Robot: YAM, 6 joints.
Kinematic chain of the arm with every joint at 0, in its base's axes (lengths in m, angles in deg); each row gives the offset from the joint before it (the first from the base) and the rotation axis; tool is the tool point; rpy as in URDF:
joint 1: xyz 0 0 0.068 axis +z
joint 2: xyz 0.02 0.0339 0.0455 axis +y
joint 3: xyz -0.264 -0.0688 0 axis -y
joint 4: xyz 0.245 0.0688 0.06 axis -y
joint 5: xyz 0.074 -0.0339 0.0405 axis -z
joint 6: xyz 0.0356 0 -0.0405 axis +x
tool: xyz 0 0 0 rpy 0 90 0
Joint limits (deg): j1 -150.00..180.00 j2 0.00..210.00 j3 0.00..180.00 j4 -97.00..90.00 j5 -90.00..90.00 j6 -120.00..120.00
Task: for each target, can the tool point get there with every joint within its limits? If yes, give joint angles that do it. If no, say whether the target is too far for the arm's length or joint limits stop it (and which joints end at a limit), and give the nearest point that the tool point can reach.
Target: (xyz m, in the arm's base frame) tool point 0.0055 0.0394 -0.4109
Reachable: no: joint limits stop it (at a limit: joint 2) | nearest point 0.0109 0.0779 -0.3379 | short by 0.083 m
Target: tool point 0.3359 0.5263 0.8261
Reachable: no: too far | nearest point 0.2285 0.3581 0.5908 | short by 0.309 m
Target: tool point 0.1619 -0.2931 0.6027
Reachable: yes | joints -56.52 106.89 148.30 -23.80 48.46 -18.58
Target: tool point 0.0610 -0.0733 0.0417
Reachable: yes | joints -31.74 139.90 27.25 -71.90 58.21 30.84
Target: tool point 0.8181 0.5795 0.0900
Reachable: no: too far | nearest point 0.5269 0.3732 0.0985 | short by 0.357 m
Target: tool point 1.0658 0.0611 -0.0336
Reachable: no: too far | nearest point 0.6387 0.0366 0.0265 | short by 0.432 m
